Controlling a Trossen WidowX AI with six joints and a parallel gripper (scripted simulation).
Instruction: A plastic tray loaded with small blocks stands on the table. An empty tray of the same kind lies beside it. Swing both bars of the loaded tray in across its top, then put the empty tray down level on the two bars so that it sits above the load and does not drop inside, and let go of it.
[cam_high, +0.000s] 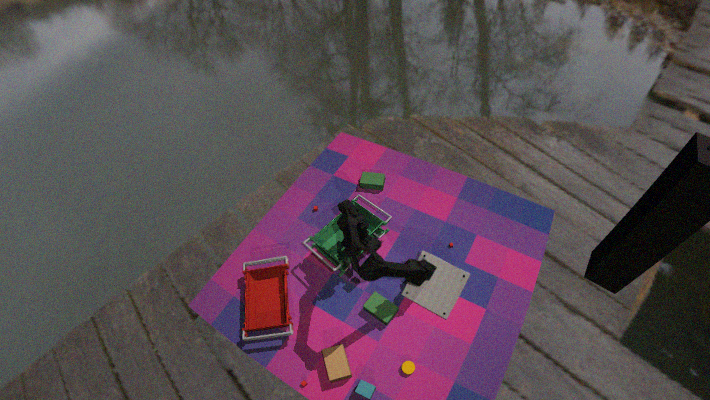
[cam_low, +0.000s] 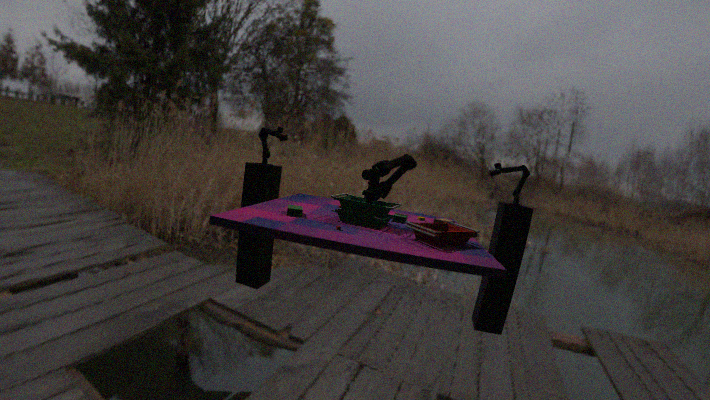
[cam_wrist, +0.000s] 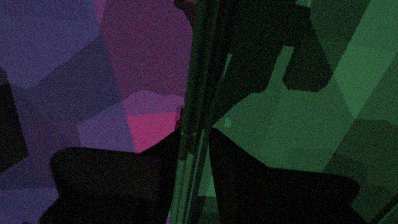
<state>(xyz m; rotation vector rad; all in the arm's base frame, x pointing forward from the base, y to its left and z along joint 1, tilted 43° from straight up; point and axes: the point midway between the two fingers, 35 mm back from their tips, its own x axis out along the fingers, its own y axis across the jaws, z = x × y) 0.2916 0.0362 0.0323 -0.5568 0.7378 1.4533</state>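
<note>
Right now the green tray is 80 mm ahead of my gripper tip, 30 mm above it and 10 mm to the right of it. The rest, counted from my gripper tip: yellow disc 440 mm behind, 300 mm to the left, 70 mm below; then tan block 440 mm to the left, 220 mm behind, 50 mm below; then teal block 460 mm to the left, 360 mm behind, 60 mm below.
</note>
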